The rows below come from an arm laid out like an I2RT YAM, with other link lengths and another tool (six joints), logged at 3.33 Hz.
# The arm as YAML. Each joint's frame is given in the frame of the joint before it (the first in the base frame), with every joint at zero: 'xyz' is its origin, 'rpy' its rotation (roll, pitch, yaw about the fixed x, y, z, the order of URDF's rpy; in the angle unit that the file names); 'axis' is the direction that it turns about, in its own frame. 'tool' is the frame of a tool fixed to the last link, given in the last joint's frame.
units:
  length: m
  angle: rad
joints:
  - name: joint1
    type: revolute
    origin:
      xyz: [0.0, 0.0, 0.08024]
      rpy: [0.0, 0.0, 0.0]
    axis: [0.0, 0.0, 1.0]
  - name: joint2
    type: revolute
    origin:
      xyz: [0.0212, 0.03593, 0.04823]
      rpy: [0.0, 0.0, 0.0]
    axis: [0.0, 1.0, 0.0]
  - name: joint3
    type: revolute
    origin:
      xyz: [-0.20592, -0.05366, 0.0]
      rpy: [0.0, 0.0, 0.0]
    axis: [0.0, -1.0, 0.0]
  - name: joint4
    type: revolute
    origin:
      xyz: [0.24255, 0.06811, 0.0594]
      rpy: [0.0, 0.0, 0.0]
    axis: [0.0, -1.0, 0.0]
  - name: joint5
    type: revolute
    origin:
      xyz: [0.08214, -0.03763, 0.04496]
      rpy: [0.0, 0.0, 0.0]
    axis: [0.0, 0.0, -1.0]
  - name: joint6
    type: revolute
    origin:
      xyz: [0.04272, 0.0, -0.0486]
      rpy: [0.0, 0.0, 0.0]
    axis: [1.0, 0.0, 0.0]
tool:
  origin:
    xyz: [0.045, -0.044, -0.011]
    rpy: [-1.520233, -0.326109, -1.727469]
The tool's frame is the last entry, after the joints.
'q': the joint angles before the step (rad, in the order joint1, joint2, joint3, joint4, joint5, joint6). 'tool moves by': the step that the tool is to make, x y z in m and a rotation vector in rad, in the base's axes. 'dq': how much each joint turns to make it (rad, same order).
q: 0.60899, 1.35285, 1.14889, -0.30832, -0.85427, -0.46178
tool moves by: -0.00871, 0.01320, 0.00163, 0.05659, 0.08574, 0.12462
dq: 0.00768, 0.03689, 0.03377, -0.00001, -0.14886, 0.04300
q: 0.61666, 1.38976, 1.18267, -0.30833, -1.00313, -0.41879
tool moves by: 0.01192, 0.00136, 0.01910, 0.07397, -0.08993, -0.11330
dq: 0.01073, -0.02606, -0.04293, 0.21311, 0.11030, 0.09818
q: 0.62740, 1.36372, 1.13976, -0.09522, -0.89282, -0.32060
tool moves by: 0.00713, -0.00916, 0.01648, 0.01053, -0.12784, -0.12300
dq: 0.00306, -0.03981, -0.02145, 0.05983, 0.13954, -0.04296
